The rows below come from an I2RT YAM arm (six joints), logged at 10 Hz.
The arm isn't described. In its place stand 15 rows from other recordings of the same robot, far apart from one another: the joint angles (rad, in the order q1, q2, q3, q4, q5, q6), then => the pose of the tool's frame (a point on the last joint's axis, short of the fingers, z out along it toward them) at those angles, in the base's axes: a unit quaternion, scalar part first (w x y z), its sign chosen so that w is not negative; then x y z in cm.
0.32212 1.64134 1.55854 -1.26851 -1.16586 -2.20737 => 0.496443 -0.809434 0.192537 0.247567 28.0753 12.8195 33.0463
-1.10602 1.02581 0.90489 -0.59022 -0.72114 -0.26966 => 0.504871 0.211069 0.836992 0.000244 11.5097 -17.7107 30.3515
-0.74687 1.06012 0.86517 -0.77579 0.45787 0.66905 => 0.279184 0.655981 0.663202 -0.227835 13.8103 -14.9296 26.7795
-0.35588 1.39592 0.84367 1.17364 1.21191 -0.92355 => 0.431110 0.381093 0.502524 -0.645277 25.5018 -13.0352 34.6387
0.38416 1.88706 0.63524 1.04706 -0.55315 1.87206 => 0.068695 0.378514 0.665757 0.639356 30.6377 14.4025 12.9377
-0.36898 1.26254 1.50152 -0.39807 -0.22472 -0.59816 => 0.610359 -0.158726 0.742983 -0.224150 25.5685 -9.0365 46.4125
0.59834 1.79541 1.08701 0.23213 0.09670 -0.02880 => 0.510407 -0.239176 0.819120 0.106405 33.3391 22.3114 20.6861
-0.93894 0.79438 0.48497 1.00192 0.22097 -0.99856 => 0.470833 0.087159 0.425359 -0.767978 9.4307 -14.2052 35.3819
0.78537 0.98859 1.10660 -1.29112 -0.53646 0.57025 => 0.014552 0.153524 -0.934159 -0.321816 9.4318 12.0044 32.6000
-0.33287 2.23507 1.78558 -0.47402 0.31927 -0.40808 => 0.238113 0.015325 0.937267 -0.254159 46.3698 -17.2139 18.2957
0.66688 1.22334 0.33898 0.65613 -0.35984 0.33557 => 0.469349 -0.236817 0.741484 0.416930 17.7943 15.6029 18.5962
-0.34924 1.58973 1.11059 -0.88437 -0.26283 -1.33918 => 0.165554 -0.480312 0.861274 0.009921 27.7890 -9.1355 21.1692
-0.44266 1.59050 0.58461 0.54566 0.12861 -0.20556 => 0.481313 0.133934 0.838036 -0.219305 27.3619 -13.4758 15.4086
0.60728 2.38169 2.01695 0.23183 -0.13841 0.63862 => 0.503241 -0.033773 0.751322 0.425585 46.5245 32.9270 24.9539
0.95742 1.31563 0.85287 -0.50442 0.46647 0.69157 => 0.358369 -0.055022 0.929859 0.062506 16.2430 20.2925 22.6170
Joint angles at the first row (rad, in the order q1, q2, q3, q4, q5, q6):
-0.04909, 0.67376, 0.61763, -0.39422, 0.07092, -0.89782
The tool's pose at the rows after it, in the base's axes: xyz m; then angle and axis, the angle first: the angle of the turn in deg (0 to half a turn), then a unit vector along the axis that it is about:
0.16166 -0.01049 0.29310 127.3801 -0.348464 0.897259 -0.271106
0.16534 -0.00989 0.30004 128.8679 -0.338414 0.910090 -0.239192
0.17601 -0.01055 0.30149 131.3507 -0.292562 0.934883 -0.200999
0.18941 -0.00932 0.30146 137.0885 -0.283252 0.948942 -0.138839
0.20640 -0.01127 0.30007 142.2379 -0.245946 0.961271 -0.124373
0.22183 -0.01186 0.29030 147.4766 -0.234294 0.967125 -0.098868
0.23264 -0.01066 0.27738 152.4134 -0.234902 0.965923 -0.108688
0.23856 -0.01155 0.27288 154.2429 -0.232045 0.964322 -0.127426
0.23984 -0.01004 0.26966 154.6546 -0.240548 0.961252 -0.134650
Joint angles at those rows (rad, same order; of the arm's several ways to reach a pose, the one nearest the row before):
-0.04910, 0.71918, 0.71660, -0.50978, 0.07151, -0.83181
-0.04912, 0.76111, 0.77366, -0.57714, 0.04945, -0.78835
-0.04916, 0.83412, 0.82417, -0.62658, 0.05306, -0.68250
-0.04911, 0.94006, 0.90496, -0.73891, 0.00028, -0.62938
-0.04907, 1.04366, 0.97096, -0.79562, 0.03183, -0.56170
-0.04986, 1.13906, 1.00803, -0.83980, 0.02217, -0.53208
-0.03479, 1.20759, 1.01487, -0.85498, 0.07203, -0.53119
-0.03079, 1.23844, 1.02050, -0.84936, 0.11830, -0.53353
-0.02212, 1.24404, 1.01168, -0.83724, 0.13333, -0.54672

